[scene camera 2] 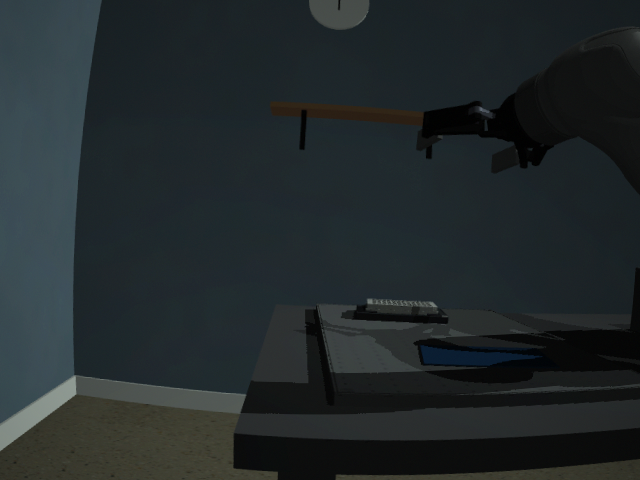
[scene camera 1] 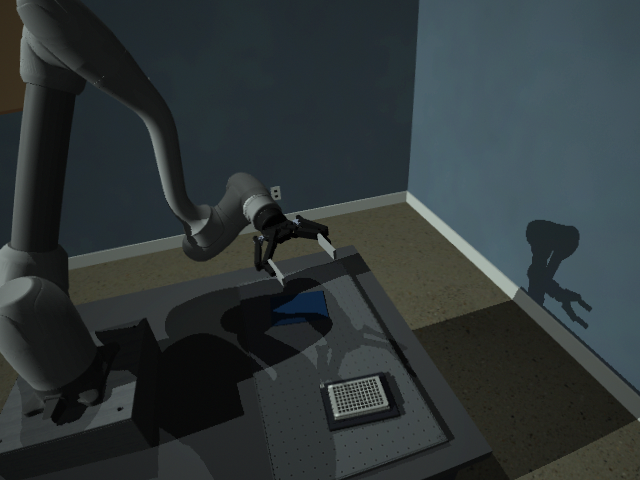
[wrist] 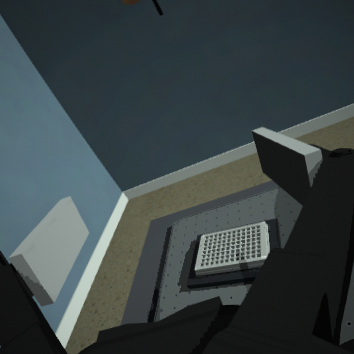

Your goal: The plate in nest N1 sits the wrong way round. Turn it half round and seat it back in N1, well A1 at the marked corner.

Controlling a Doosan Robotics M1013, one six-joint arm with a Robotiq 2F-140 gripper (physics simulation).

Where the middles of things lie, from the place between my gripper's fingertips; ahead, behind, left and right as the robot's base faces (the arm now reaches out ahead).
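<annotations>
Blue mat (scene camera 2: pixel 436 355): 170 mm to the left of my hand, 30 mm behind, 280 mm below. Dark nest (scene camera 1: pixel 376 416): 70 mm ahead of my hand, 180 mm to the right, 270 mm below. White well plate (wrist: pixel 247 246): 260 mm below my hand, 70 mm ahead, 180 mm to the right.
</annotations>
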